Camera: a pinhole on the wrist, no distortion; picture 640 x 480 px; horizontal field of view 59.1 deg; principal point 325.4 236.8 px. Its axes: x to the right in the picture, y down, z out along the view. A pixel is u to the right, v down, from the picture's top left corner.
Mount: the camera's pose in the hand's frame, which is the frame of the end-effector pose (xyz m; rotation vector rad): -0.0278 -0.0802 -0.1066 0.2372 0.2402 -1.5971
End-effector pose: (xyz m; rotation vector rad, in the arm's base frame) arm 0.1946 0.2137 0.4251 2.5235 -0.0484 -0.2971
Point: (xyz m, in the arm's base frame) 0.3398 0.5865 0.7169
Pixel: behind the camera
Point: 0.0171 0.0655 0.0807
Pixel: 149.4 160.6
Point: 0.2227 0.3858 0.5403
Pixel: behind the camera
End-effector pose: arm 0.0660 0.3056 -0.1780 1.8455 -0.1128 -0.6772
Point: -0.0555 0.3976 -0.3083
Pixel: 570.5 22.4
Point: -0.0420 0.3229 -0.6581
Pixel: outside the picture
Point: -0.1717 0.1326 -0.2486
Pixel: 111.6 114.6
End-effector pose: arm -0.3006 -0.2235 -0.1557 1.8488 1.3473 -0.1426
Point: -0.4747 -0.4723 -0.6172
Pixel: 451.1 256.4
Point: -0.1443 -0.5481 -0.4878
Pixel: 86.4 257.7
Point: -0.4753 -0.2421 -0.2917
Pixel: 601.2 287.7
